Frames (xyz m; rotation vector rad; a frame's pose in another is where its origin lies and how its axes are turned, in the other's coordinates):
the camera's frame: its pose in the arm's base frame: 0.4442 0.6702 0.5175 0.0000 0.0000 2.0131
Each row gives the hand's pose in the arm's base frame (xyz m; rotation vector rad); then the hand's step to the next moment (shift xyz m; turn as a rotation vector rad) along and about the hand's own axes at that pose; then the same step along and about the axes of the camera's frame.
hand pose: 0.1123 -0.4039 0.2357 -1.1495 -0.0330 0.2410
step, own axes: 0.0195 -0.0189 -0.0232 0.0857 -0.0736 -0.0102
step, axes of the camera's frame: -0.0328 -0.0129 0.0057 -0.0598 -0.0797 0.0542
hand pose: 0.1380 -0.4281 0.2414 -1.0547 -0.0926 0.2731
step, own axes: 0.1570 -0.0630 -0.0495 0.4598 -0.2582 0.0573
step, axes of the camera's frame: -0.1003 -0.1433 0.0216 -0.1578 -0.4526 0.2271
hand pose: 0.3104 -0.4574 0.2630 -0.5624 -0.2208 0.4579
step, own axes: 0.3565 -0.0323 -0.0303 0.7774 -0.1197 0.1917
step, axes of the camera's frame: -0.0246 -0.3578 0.0206 0.0488 -0.7560 0.2855
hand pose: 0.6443 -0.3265 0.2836 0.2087 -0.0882 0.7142
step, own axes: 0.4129 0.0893 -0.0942 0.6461 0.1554 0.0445
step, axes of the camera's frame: 0.2088 -0.3788 -0.0152 0.3042 -0.5688 0.1660
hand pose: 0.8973 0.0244 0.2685 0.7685 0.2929 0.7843
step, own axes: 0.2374 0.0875 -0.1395 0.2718 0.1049 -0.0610
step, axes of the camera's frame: 0.2367 -0.1636 -0.0258 0.2072 -0.2094 0.0426
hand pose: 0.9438 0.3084 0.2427 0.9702 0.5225 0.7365
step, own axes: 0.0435 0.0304 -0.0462 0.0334 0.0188 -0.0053
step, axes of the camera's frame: 0.0682 -0.0174 0.0014 0.0265 -0.0258 0.0115
